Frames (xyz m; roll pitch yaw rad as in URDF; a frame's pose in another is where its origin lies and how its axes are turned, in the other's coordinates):
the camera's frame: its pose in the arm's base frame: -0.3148 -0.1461 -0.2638 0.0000 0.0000 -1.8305
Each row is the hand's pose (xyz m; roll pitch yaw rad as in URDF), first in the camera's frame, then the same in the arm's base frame.
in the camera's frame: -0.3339 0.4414 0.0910 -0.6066 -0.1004 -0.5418
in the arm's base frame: 0.1975 0.0633 -0.1728 -0.6066 -0.1004 -2.3723
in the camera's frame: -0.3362 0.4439 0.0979 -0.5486 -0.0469 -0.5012
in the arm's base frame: 0.2005 0.0648 -0.1659 -0.5486 -0.0469 -2.3317
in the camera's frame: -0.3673 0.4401 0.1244 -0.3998 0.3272 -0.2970
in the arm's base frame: 0.2049 0.0959 -0.1394 -0.3998 0.3272 -2.1275
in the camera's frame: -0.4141 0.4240 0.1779 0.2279 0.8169 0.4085
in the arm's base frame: 0.2013 0.1452 -0.0859 0.2279 0.8169 -1.4220
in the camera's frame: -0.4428 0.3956 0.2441 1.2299 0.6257 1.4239
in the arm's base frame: 0.1812 0.1803 -0.0197 1.2299 0.6257 -0.4066
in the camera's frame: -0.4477 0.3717 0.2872 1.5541 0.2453 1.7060
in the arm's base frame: 0.1594 0.1911 0.0234 1.5541 0.2453 -0.1245
